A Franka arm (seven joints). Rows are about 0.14 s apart.
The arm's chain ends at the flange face. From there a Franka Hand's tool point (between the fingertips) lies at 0.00 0.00 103.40 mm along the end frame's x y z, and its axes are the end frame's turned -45 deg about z.
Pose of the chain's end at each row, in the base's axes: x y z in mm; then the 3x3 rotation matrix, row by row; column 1 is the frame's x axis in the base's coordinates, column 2 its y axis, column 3 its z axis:
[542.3, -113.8, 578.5], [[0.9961, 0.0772, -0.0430], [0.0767, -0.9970, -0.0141], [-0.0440, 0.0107, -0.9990]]
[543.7, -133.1, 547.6], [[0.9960, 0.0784, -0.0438], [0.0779, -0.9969, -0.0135], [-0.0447, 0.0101, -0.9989]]
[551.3, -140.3, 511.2], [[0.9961, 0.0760, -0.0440], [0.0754, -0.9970, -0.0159], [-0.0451, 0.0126, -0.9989]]
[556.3, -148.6, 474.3], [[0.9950, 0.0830, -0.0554], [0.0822, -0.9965, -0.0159], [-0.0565, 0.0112, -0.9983]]
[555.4, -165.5, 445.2], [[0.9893, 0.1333, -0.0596], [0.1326, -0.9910, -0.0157], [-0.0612, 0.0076, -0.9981]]
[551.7, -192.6, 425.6], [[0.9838, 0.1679, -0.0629], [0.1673, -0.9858, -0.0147], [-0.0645, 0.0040, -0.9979]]
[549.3, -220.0, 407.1], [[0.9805, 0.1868, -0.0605], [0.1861, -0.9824, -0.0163], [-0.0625, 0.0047, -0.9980]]
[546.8, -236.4, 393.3], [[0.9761, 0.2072, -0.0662], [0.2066, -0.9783, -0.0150], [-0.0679, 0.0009, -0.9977]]
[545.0, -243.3, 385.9], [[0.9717, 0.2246, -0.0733], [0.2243, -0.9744, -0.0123], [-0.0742, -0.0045, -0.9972]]
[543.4, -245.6, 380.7], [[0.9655, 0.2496, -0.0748], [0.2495, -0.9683, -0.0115], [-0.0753, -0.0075, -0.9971]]
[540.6, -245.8, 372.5], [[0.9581, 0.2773, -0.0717], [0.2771, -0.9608, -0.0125], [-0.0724, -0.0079, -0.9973]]
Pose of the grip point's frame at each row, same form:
[537.9, -115.3, 475.2], [[0.6498, 0.7589, -0.0430], [0.7592, -0.6508, -0.0141], [-0.0387, -0.0235, -0.9990]]
[539.2, -134.5, 444.3], [[0.6488, 0.7597, -0.0438], [0.7600, -0.6498, -0.0135], [-0.0387, -0.0245, -0.9989]]
[546.8, -141.9, 407.9], [[0.6506, 0.7581, -0.0440], [0.7583, -0.6517, -0.0159], [-0.0408, -0.0230, -0.9989]]
[550.6, -150.2, 371.1], [[0.6449, 0.7623, -0.0554], [0.7628, -0.6465, -0.0159], [-0.0479, -0.0320, -0.9983]]
[549.2, -167.1, 342.0], [[0.6053, 0.7938, -0.0596], [0.7945, -0.6070, -0.0157], [-0.0486, -0.0379, -0.9981]]
[545.2, -194.1, 322.4], [[0.5769, 0.8144, -0.0629], [0.8154, -0.5788, -0.0147], [-0.0484, -0.0428, -0.9979]]
[543.0, -221.7, 303.9], [[0.5612, 0.8254, -0.0605], [0.8263, -0.5631, -0.0163], [-0.0475, -0.0409, -0.9980]]
[540.0, -238.0, 290.1], [[0.5437, 0.8367, -0.0662], [0.8379, -0.5457, -0.0150], [-0.0486, -0.0474, -0.9977]]
[537.4, -244.6, 282.8], [[0.5283, 0.8459, -0.0733], [0.8476, -0.5304, -0.0123], [-0.0493, -0.0556, -0.9972]]
[535.7, -246.8, 277.6], [[0.5062, 0.8592, -0.0748], [0.8611, -0.5083, -0.0115], [-0.0479, -0.0585, -0.9971]]
[533.2, -247.1, 269.4], [[0.4814, 0.8736, -0.0717], [0.8753, -0.4834, -0.0125], [-0.0456, -0.0568, -0.9973]]

